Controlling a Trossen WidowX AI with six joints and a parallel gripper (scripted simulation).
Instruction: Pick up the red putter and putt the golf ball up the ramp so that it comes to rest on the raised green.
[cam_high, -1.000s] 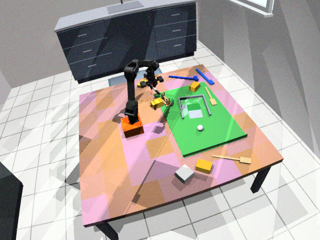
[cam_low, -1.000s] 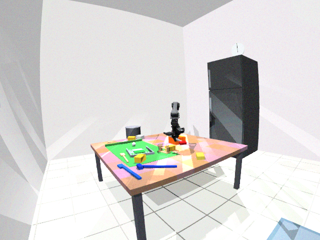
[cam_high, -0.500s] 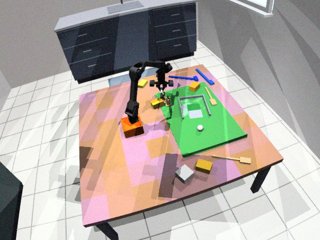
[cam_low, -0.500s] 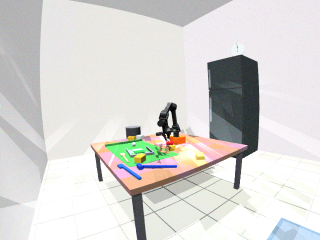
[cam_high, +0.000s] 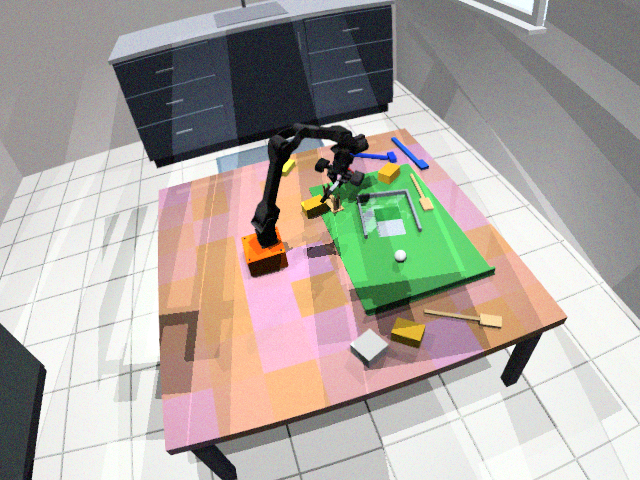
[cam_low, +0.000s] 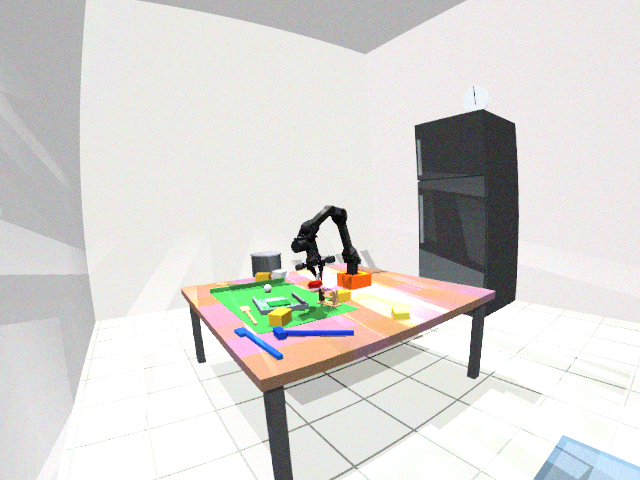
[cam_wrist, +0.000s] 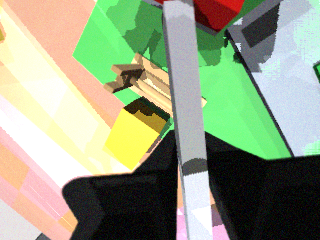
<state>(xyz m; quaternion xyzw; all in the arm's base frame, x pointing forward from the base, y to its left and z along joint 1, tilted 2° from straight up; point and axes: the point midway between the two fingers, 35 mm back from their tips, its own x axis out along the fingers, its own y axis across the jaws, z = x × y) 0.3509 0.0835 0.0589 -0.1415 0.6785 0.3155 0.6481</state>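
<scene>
My gripper tip is now 2 cm to the left of the red putter, 2 cm below it and 1 cm past it. Also, from my gripper tip: white golf ball 38 cm to the right, 9 cm below, 4 cm ahead; then green mat 21 cm to the right, 12 cm ahead, 11 cm below; then small wooden rack 8 cm below, 4 cm to the left, 1 cm behind.
</scene>
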